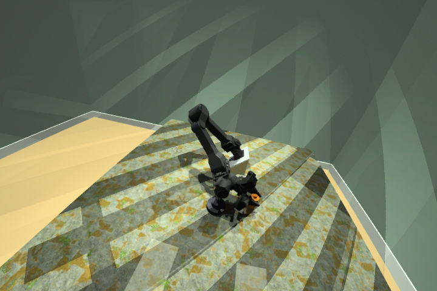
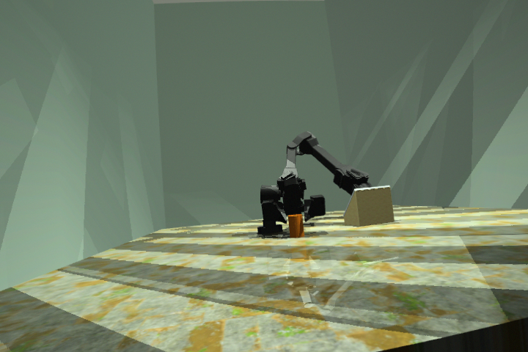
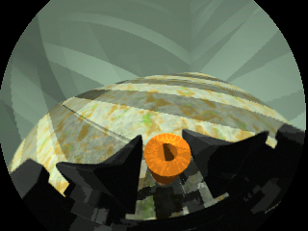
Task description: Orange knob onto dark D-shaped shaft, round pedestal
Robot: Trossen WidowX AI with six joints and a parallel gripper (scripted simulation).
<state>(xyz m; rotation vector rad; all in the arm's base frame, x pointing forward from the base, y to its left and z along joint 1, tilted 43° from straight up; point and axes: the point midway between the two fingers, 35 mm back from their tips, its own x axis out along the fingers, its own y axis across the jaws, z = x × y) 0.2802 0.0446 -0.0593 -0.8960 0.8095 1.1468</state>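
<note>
The orange knob lies 10 mm behind my gripper tip, 30 mm to the right of it and 20 mm below it. Also, from my gripper tip: D-shaped shaft 40 mm ahead, 190 mm to the right, 20 mm below.
</note>
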